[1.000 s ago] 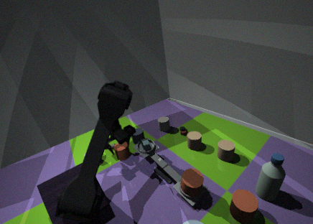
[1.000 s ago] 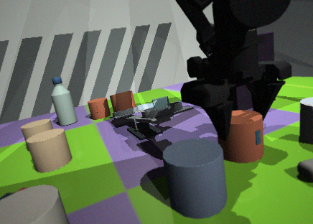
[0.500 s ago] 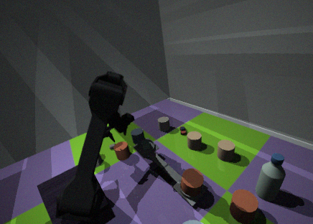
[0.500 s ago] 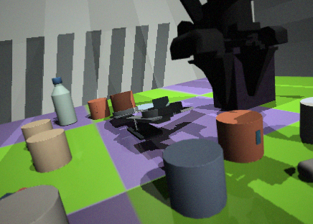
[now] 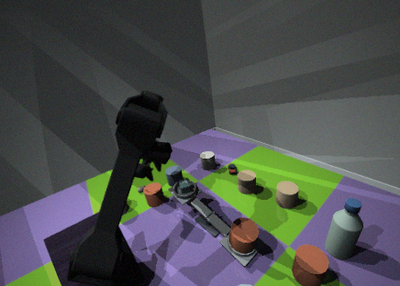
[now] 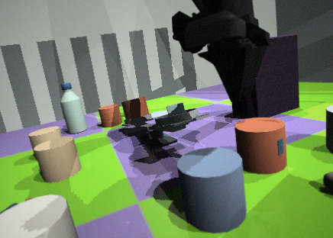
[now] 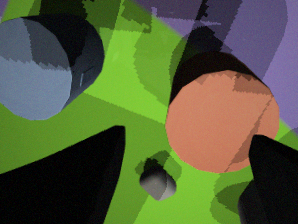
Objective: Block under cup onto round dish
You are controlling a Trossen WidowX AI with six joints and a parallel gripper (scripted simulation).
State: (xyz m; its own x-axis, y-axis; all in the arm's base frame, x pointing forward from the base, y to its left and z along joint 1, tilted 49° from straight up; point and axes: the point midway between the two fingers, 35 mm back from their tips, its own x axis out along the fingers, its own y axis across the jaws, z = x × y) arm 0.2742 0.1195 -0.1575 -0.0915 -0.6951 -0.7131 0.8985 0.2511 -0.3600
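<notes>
Right now my gripper tip is 40 mm short of the pale teal block, 120 mm to the left of it and 20 mm above it. Also, from my gripper tip: pale disc (90 mm behind, 470 mm to the right, 110 mm below); then blue-grey cylinder (80 mm ahead, 30 mm to the left, 70 mm below); then red-and-black object (320 mm ahead, 120 mm to the right, 100 mm below).
</notes>
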